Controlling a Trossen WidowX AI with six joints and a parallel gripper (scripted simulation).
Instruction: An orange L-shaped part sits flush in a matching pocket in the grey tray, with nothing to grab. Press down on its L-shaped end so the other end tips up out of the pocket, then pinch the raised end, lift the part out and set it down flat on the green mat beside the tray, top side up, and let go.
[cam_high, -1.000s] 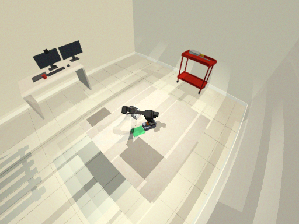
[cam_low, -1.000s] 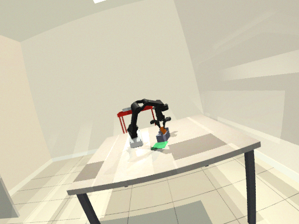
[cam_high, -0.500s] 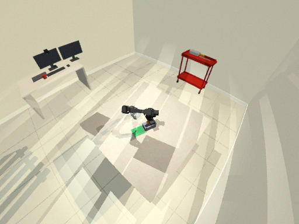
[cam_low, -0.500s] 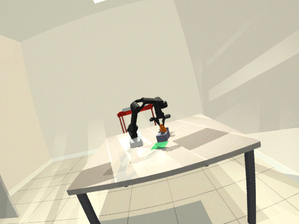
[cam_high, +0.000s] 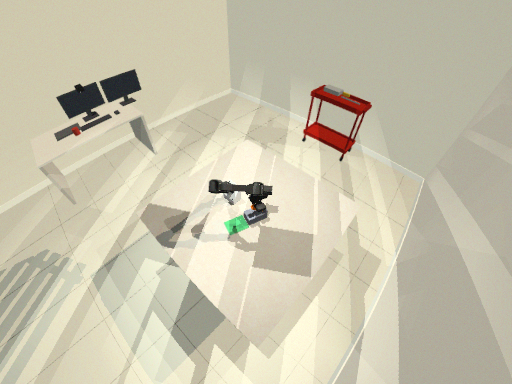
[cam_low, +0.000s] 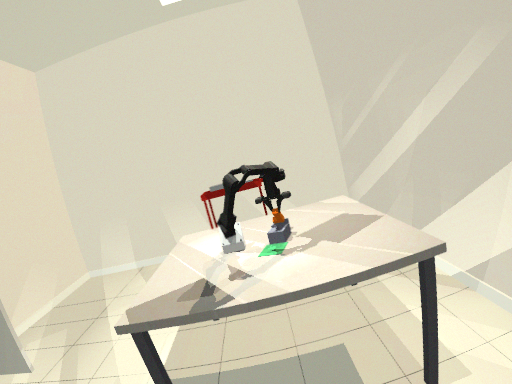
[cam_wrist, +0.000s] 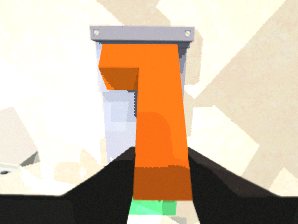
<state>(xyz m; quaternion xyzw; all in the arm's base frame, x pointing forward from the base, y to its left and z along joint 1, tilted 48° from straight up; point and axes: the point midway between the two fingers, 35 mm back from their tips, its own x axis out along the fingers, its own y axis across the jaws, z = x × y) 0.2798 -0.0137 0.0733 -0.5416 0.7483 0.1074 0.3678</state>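
Now: the green mat 8 cm behind my gripper tip, 12 cm to the right of it and 16 cm below it. Round my gripper tip: orange L-shaped part: 4 cm to the left, 3 cm below.
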